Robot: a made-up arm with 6 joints.
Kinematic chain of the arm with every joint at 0, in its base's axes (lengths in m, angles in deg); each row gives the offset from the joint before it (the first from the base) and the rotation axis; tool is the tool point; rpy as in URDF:
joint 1: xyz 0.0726 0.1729 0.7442 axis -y
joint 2: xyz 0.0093 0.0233 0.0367 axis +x
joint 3: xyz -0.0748 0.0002 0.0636 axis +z
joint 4: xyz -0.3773 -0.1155 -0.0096 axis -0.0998 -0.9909 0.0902
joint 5: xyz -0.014 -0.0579 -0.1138 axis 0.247 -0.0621 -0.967
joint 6: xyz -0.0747 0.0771 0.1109 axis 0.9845 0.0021 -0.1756
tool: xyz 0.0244 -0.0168 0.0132 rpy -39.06 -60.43 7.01
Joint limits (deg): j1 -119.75..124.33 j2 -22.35..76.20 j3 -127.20..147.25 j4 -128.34..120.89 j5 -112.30..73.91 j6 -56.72..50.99
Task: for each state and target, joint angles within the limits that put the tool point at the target. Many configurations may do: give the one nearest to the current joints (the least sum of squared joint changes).
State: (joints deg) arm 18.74 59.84 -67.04 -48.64 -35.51 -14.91
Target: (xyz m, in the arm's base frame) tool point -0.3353 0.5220 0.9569
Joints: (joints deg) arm 17.95 28.37 -75.99 -23.20 -60.87 -24.26
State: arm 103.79 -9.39 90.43 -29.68 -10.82 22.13
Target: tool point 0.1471 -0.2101 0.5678
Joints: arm 102.26 23.49 57.54 -44.97 18.41 12.16
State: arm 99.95 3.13 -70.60 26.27 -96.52 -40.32
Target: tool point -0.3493 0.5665 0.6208
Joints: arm 68.85 35.88 -88.58 15.41 -96.22 -42.40
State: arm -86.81 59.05 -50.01 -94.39 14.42 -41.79
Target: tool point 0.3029 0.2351 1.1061
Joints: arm -84.27 59.14 -55.43 -119.43 13.49 -49.10
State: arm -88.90 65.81 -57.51 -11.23 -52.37 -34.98
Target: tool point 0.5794 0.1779 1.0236
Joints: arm -107.98 76.20 -60.11 -23.39 -55.80 -37.00
